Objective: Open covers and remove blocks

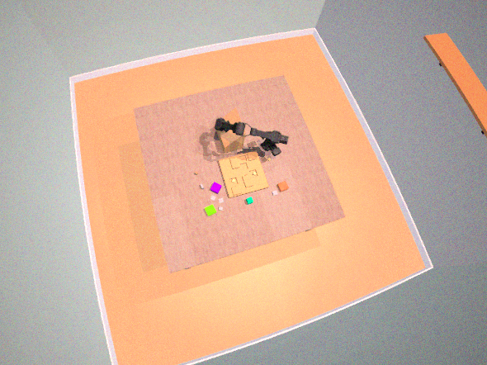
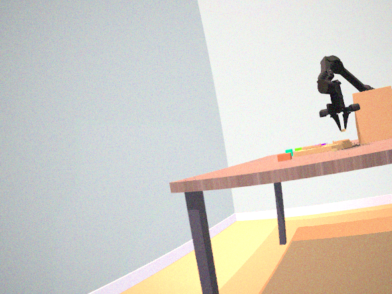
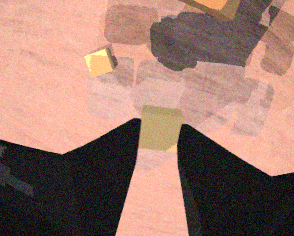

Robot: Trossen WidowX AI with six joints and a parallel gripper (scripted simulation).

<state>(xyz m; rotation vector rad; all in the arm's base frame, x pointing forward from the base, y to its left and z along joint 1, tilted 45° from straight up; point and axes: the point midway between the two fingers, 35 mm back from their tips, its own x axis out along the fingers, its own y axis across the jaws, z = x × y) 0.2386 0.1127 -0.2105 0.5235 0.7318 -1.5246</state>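
Now: the magenta block 100 mm ahead of my gripper tip, 460 mm to the right of it and 70 mm below it. Round my gripper tip: orange block 290 mm ahead, 20 mm to the right, 70 mm below; then lime green block 240 mm ahead, 560 mm to the right, 70 mm below; then teal block 290 mm ahead, 290 mm to the right, 60 mm below.
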